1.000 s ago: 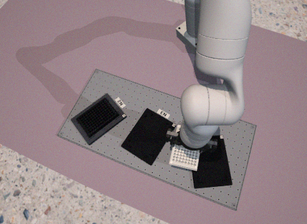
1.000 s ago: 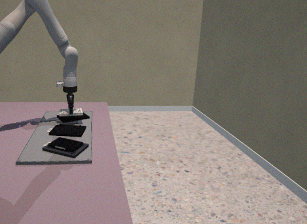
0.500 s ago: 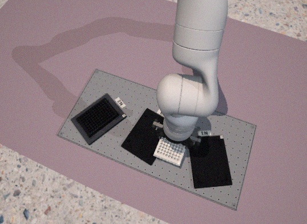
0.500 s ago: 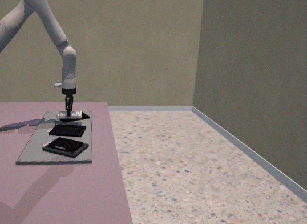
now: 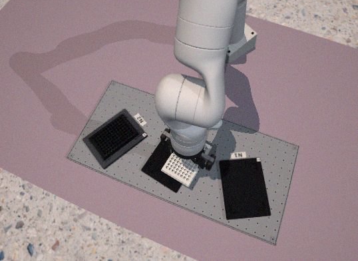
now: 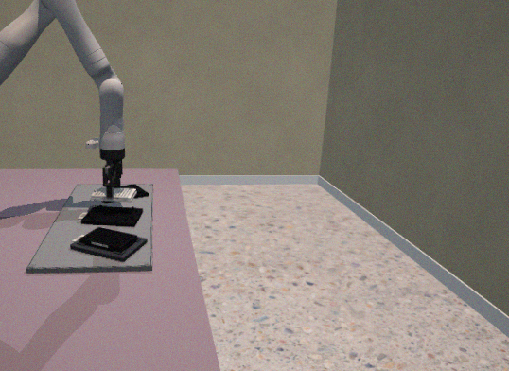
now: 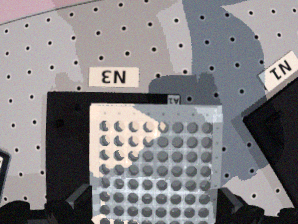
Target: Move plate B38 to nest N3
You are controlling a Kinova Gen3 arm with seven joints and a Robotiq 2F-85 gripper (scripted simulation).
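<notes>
Right now the landing nest N3 is 4 cm to the right of my hand and 7 cm below it. From my hand the other things lie so: N3 label: 10 cm behind, 2 cm to the right, 7 cm below; plate B38: 1 cm below; A1 corner mark: 6 cm behind, 3 cm to the left, 6 cm below.
</notes>
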